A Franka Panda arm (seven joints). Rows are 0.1 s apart.
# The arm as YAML. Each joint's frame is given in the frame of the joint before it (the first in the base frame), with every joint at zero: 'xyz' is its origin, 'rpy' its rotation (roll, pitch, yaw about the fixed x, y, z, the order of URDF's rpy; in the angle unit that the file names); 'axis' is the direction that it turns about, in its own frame. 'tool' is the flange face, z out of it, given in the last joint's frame.
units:
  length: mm
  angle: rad
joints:
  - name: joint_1
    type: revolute
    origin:
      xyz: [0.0, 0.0, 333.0]
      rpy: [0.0, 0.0, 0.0]
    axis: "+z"
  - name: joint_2
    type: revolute
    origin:
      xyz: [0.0, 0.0, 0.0]
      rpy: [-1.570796, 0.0, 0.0]
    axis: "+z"
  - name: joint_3
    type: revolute
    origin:
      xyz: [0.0, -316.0, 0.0]
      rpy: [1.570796, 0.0, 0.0]
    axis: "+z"
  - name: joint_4
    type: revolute
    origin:
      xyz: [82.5, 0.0, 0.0]
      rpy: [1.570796, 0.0, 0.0]
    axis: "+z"
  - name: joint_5
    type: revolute
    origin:
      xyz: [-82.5, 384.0, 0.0]
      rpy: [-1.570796, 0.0, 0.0]
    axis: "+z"
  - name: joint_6
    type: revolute
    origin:
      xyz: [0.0, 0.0, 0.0]
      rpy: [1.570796, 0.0, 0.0]
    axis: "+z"
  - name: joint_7
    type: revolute
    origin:
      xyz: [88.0, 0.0, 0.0]
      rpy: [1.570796, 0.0, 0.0]
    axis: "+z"
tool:
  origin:
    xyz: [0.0, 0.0, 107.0]
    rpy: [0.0, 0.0, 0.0]
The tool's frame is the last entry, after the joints.
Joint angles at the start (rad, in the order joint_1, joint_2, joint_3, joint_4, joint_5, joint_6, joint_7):
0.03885 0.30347 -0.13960 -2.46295 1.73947 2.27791 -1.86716
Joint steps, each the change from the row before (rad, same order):
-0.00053 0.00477 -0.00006 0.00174 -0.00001 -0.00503 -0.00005
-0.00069 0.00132 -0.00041 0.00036 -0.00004 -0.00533 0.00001
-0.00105 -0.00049 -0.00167 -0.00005 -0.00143 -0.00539 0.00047
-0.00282 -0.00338 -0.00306 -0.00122 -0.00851 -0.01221 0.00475
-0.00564 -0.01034 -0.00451 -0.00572 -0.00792 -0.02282 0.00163
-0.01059 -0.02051 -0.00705 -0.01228 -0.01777 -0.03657 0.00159
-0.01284 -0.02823 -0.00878 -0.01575 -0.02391 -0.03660 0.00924
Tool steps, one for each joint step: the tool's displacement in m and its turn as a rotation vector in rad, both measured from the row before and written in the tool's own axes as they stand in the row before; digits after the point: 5 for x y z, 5 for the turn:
-0.00082 0.00066 0.00113 0.00413 -0.00057 0.00218
-0.00017 0.00008 0.00035 0.00431 0.00138 0.00118
0.00030 0.00021 -0.00053 0.00360 0.00222 0.00056
0.00084 -0.00017 -0.00152 0.00984 0.00196 0.00087
0.00152 -0.00154 -0.00330 0.01772 0.00985 -0.00103
0.00208 -0.00326 -0.00641 0.02919 0.01341 -0.00537
0.00284 -0.00431 -0.00896 0.02869 0.01359 -0.00225

